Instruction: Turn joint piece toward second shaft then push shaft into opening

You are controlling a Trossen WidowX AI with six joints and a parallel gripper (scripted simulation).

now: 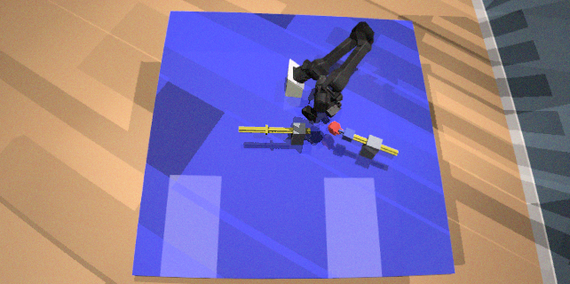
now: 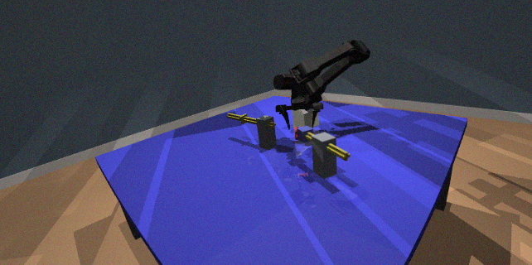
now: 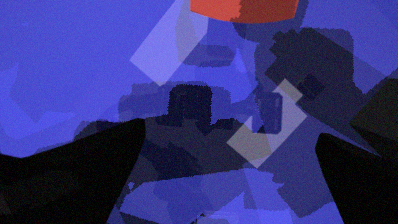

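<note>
The red square joint piece lies 70 mm ahead of my gripper tip, 50 mm to the left of it and 10 mm above it.
</note>
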